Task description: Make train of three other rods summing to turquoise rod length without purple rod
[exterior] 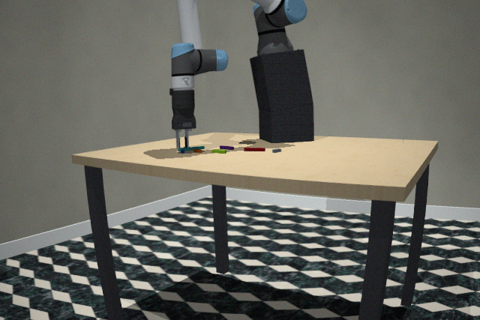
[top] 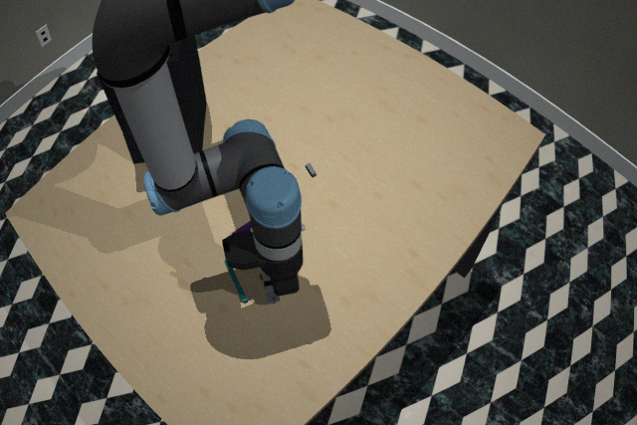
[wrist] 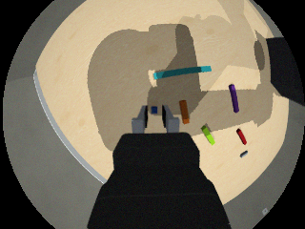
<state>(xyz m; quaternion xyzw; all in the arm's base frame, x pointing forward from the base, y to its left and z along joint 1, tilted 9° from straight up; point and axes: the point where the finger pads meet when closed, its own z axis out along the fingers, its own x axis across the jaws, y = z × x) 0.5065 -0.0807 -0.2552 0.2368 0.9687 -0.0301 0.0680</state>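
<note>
Right now the blue rod is 30 mm below my hand. The rest, counted from my hand: orange rod: 40 mm behind, 30 mm to the left, 30 mm below; then lime rod: 70 mm behind, 100 mm to the left, 30 mm below; then turquoise rod: 70 mm behind, 30 mm to the right, 30 mm below.
</note>
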